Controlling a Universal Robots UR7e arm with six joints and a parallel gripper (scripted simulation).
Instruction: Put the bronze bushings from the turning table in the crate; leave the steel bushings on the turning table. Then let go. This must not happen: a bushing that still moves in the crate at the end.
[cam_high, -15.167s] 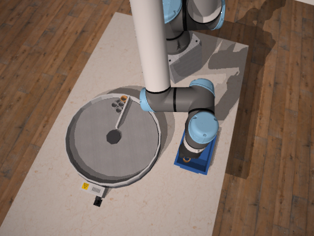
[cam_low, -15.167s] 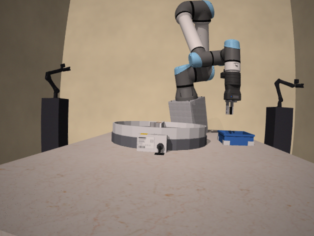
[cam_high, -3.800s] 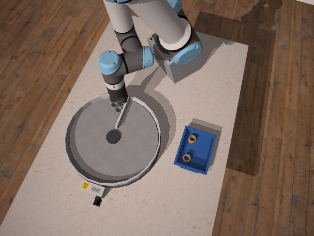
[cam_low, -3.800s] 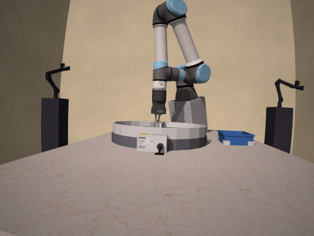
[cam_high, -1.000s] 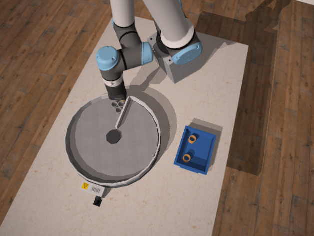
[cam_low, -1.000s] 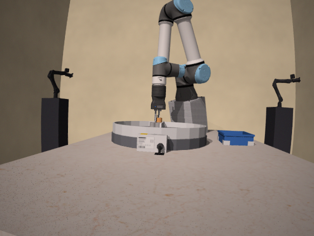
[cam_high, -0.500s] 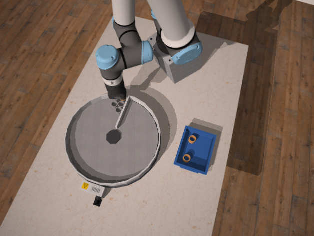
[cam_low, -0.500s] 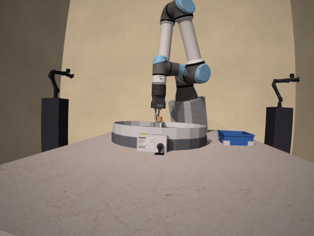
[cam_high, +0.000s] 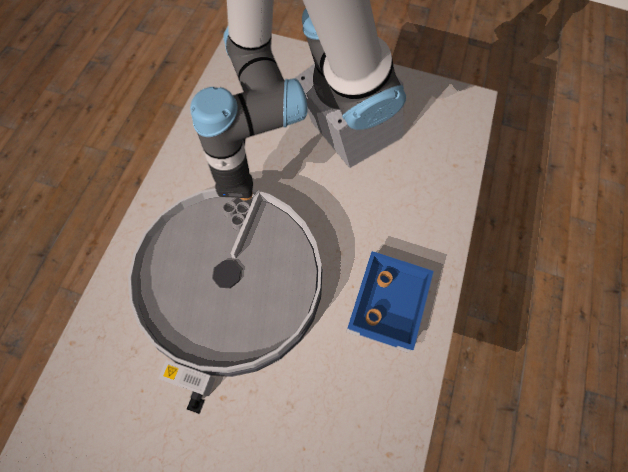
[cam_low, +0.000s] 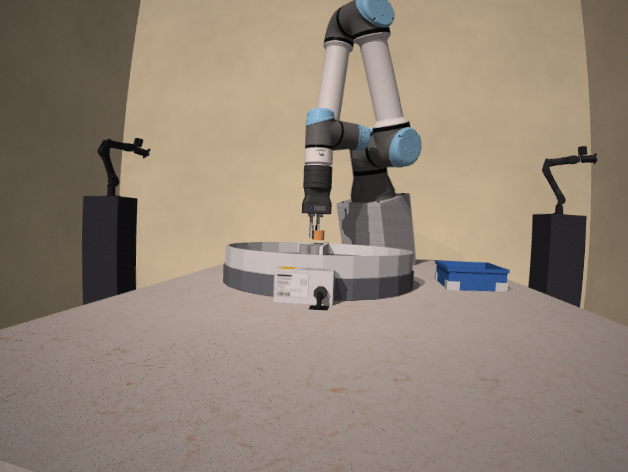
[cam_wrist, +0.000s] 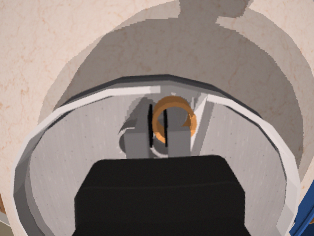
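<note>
The blue crate lies 14 cm ahead of my hand, 39 cm to the left of it and 9 cm below it. From my hand the other things lie so: grey turning table (19 cm ahead, 2 cm to the left, 6 cm below).
</note>
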